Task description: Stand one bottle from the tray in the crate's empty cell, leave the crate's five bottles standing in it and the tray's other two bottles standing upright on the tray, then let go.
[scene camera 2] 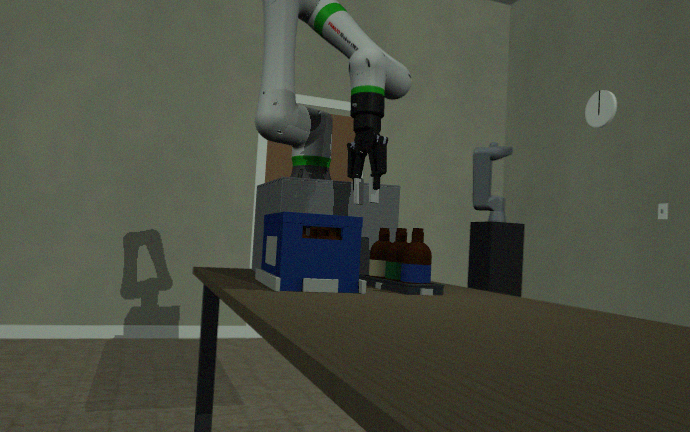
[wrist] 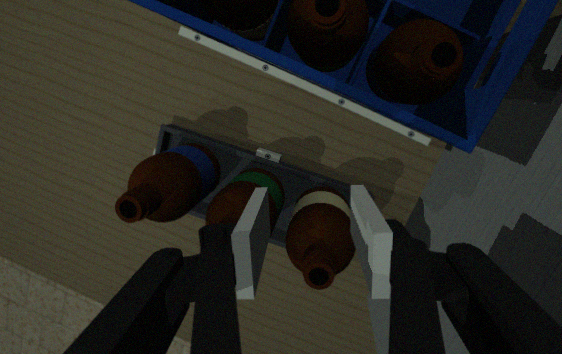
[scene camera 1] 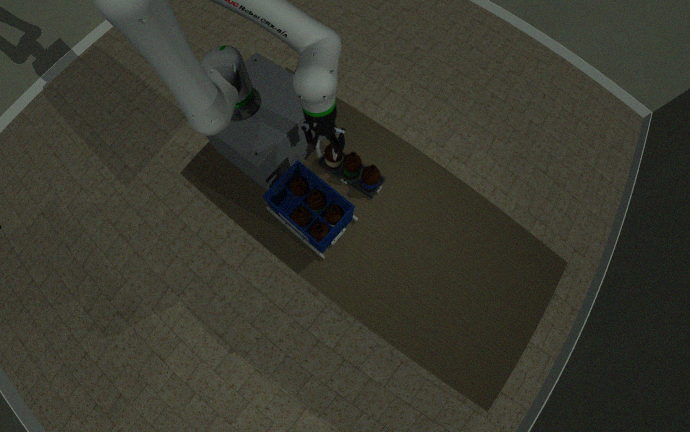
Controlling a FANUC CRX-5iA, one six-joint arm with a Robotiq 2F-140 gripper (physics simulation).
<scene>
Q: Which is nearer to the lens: the blue-labelled bottle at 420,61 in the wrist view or the green-labelled bottle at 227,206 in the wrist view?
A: The blue-labelled bottle.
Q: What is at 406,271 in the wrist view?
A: My gripper.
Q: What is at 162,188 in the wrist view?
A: A blue-labelled bottle.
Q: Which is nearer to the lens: the blue-labelled bottle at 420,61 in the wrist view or the cream-labelled bottle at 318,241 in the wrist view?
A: The blue-labelled bottle.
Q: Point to a blue-labelled bottle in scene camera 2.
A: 416,257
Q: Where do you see a cream-labelled bottle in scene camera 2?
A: At 377,265
</scene>
